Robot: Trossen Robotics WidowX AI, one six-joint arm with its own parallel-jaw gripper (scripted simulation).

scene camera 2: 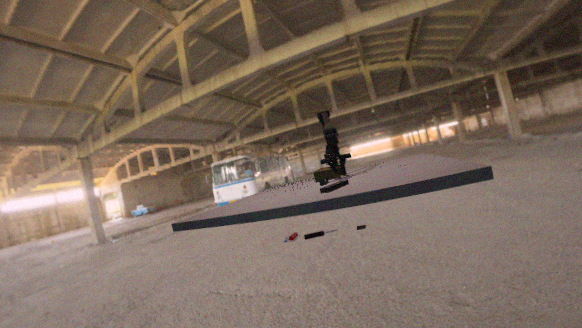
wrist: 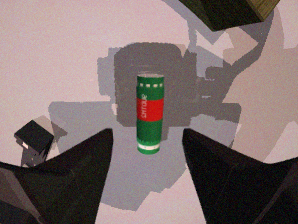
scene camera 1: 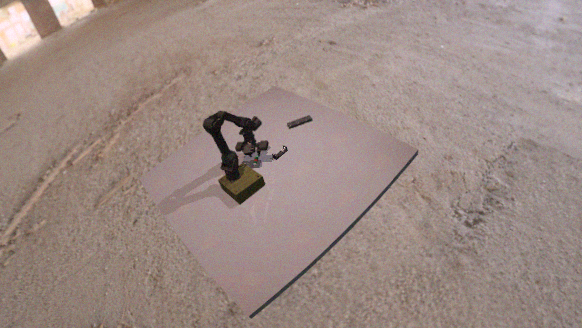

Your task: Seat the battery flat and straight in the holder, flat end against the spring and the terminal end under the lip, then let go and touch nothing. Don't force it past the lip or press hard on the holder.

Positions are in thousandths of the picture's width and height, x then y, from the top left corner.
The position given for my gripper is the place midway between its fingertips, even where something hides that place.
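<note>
My gripper (wrist: 498,605) is visible, as is a battery (wrist: 505,400).
</note>
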